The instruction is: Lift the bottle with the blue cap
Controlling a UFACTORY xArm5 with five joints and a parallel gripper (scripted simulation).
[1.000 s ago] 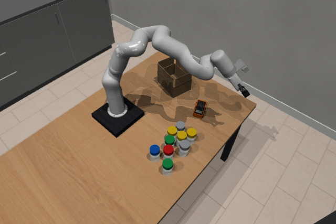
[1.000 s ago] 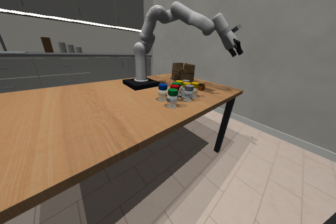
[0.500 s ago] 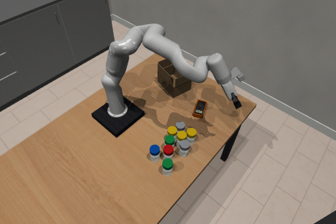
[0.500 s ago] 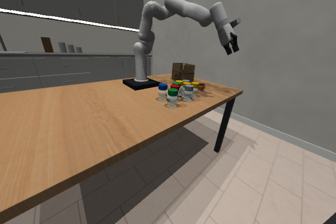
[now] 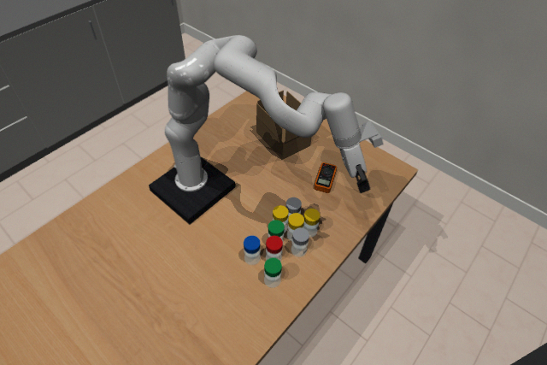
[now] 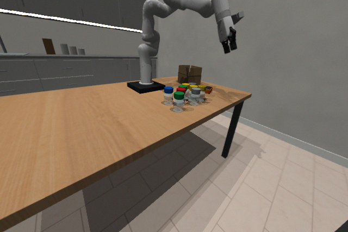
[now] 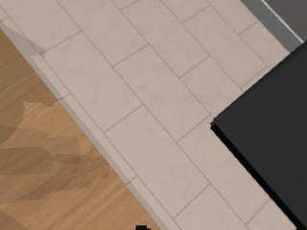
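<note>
Right now the blue-capped bottle is 290 mm below my hand, 280 mm to the right of it and 180 mm behind it. From my hand the other things lie so: orange multimeter (320 mm below, 220 mm behind, 180 mm to the left); then red-capped bottle (290 mm below, 230 mm to the right, 130 mm behind).
</note>
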